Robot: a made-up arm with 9 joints.
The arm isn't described. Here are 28 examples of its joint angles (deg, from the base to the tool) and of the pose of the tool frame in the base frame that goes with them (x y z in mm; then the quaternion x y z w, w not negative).
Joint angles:
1: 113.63 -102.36 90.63 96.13 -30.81 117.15 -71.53 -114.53 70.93
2: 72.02 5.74 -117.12 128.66 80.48 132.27 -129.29 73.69 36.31
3: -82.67 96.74 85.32 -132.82 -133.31 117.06 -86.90 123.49 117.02
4: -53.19 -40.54 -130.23 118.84 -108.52 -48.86 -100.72 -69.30 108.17
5: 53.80 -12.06 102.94 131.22 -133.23 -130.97 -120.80 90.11 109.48
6: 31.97 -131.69 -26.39 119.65 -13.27 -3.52 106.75 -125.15 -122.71
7: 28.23 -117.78 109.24 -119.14 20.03 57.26 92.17 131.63 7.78
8: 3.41 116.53 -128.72 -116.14 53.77 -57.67 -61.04 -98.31 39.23
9: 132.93 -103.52 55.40 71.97 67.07 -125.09 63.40 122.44 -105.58
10: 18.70 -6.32 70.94 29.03 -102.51 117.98 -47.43 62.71 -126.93
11: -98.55 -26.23 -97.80 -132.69 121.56 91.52 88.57 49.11 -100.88
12: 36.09 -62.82 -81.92 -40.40 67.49 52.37 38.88 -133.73 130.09
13: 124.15 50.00 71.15 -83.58 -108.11 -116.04 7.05 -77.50 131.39
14: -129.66 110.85 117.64 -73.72 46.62 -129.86 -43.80 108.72 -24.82
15: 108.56 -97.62 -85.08 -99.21 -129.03 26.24 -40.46 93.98 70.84
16: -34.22 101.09 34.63 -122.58 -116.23 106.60 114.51 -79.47 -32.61
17: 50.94 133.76 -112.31 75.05 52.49 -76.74 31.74 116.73 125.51
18: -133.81 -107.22 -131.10 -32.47 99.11 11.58 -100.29 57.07 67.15
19: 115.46 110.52 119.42 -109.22 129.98 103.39 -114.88 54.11 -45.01
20: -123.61 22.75 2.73 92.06 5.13 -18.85 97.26 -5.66 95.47
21: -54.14 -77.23 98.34 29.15 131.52 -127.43 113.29 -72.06 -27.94
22: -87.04 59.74 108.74 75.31 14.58 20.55 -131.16 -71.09 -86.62
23: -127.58 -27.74 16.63 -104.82 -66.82 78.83 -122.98 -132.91 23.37
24: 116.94 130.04 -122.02 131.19 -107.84 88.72 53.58 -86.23 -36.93
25: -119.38 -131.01 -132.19 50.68 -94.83 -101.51 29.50 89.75 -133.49
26: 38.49 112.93 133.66 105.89 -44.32 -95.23 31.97 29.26 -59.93
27: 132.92 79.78 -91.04 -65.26 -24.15 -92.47 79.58 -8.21 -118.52
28: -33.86 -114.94 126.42 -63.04 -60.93 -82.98 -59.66 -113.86 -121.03
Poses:
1: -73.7 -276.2 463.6 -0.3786 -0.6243 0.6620 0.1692
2: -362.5 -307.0 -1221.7 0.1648 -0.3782 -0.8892 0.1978
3: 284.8 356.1 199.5 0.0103 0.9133 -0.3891 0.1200
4: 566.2 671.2 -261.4 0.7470 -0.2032 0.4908 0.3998
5: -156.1 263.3 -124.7 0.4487 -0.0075 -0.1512 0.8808
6: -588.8 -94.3 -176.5 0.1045 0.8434 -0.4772 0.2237
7: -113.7 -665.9 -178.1 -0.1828 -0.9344 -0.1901 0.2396
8: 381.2 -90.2 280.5 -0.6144 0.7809 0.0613 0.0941
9: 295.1 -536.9 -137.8 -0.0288 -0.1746 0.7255 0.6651
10: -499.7 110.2 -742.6 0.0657 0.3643 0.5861 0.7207
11: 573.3 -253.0 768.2 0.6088 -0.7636 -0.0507 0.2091
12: -281.5 -65.4 -31.9 -0.6249 0.4046 -0.0659 0.6644
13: -296.5 207.9 545.2 0.7737 0.4237 0.1130 0.4572
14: -224.5 -62.7 1255.3 -0.5153 -0.8105 -0.0960 0.2616
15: -13.3 -88.2 211.4 0.0446 -0.8014 0.2116 0.5576
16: 67.2 180.2 -283.9 -0.8404 -0.1001 -0.2561 0.4670
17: -1350.5 -206.6 -528.1 0.3316 0.3240 -0.5534 0.6919
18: 232.8 89.5 432.2 0.5156 0.6993 -0.4931 0.0451
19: -407.2 333.4 -243.0 0.4310 0.1465 -0.0312 0.8898
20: 439.2 252.2 -20.4 0.2480 0.0950 -0.9271 0.2644
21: 30.6 -269.5 -317.0 -0.7809 0.0966 0.2218 0.5759
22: -270.5 -311.5 176.9 -0.3679 -0.3869 -0.6288 0.5652
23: 167.9 -8.8 781.5 0.0448 0.4623 -0.7543 0.4639
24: -840.8 -713.5 564.4 0.2345 0.5360 -0.2853 0.7592
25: 474.5 -22.4 364.4 -0.9306 0.2048 0.1448 0.2666
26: 122.0 -211.7 -70.8 -0.6407 0.5562 0.2481 0.4676
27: -752.5 -670.6 78.6 0.0164 -0.0725 -0.2874 0.9549
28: -374.1 -150.6 -123.1 0.4342 0.7753 0.4520 0.0774
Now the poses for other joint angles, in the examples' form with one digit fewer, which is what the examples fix.
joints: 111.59 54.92 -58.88 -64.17 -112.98 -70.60 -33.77 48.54 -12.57
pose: 4 -552 536 -0.074 -0.453 0.383 0.801
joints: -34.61 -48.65 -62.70 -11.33 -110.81 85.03 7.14 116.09 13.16
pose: 204 887 -78 0.280 0.529 -0.794 0.111
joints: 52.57 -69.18 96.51 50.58 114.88 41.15 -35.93 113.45 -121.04
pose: -183 -542 202 -0.354 0.038 -0.085 0.931
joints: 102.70 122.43 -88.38 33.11 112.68 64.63 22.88 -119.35 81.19
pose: -826 -414 -200 0.513 0.156 -0.011 0.844
